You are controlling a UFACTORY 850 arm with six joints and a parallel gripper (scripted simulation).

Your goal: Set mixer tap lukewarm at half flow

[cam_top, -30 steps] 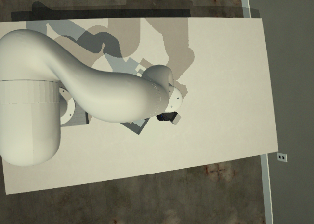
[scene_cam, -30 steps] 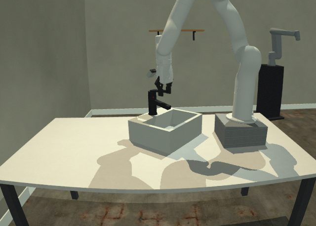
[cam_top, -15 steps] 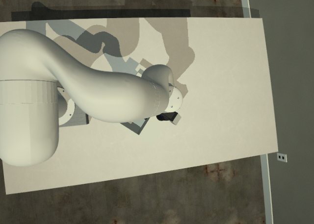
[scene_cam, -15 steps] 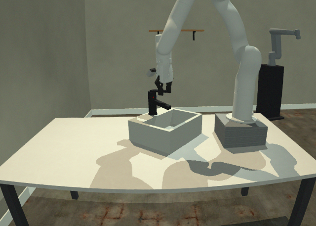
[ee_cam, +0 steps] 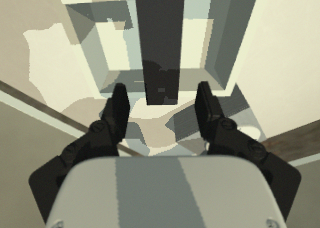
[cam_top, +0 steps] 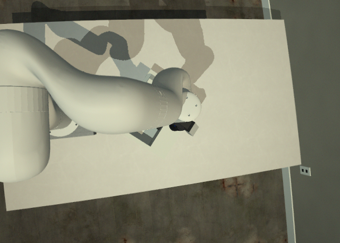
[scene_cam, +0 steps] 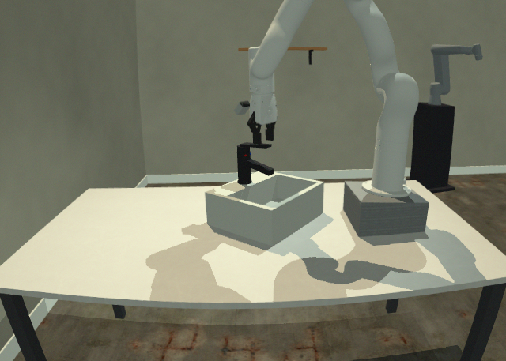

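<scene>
My hand is 30 mm to the left of the lever, 30 mm above it and 20 mm short of it. The rest, counted from my hand: grey sink basin (260 mm below, 20 mm to the left, 20 mm behind); then black mixer tap (80 mm below, 50 mm to the right, 40 mm ahead).
</scene>
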